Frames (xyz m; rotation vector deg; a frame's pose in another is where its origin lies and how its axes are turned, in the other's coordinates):
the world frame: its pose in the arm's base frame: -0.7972 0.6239 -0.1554 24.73 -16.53 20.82
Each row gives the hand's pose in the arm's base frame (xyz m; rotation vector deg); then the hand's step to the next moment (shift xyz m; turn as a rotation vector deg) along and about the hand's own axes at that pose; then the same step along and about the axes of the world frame.
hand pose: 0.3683 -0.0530 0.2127 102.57 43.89 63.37
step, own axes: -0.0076 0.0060 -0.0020 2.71 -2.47 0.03
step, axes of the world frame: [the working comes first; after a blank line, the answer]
step, axes of the arm's base frame: -0.0046 -0.0082 0.0030 1.02 3.30 -1.23

-0.0054 -0.0040 0.0073 1.41 1.96 -2.76
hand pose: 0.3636 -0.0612 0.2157 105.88 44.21 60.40
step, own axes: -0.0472 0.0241 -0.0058 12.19 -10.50 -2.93
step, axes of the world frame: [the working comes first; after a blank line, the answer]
step, axes of the arm's base frame: -0.0242 -0.0471 0.0060 1.92 15.71 -4.11

-0.0328 -0.0281 0.0313 4.69 11.08 -11.08
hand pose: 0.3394 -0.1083 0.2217 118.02 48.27 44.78
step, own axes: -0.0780 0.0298 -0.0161 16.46 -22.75 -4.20
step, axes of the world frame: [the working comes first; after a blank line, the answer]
step, axes of the arm's base frame: -0.0495 -0.0678 0.0139 -0.16 25.53 -12.43

-0.0585 -0.0327 0.0524 2.69 17.28 -22.37
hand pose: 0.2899 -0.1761 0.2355 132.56 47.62 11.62
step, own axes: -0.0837 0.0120 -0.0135 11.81 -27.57 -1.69
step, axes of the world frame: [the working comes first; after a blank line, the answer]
step, axes of the arm's base frame: -0.0643 -0.0511 0.0241 -5.41 24.11 -17.08

-0.0636 -0.0090 0.0566 -4.01 16.54 -24.76
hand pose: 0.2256 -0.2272 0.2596 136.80 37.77 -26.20
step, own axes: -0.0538 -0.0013 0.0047 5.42 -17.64 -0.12
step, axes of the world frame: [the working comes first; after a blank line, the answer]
step, axes of the arm's base frame: -0.0454 -0.0206 0.0208 -5.36 14.08 -10.66

-0.0392 0.0081 0.0363 -4.55 10.29 -14.63
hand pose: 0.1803 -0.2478 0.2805 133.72 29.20 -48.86
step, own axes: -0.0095 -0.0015 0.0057 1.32 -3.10 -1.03
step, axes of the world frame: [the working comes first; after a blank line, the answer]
step, axes of the arm's base frame: -0.0102 -0.0039 0.0023 -0.22 3.18 -1.50

-0.0094 0.0016 0.0058 0.17 2.25 -2.71
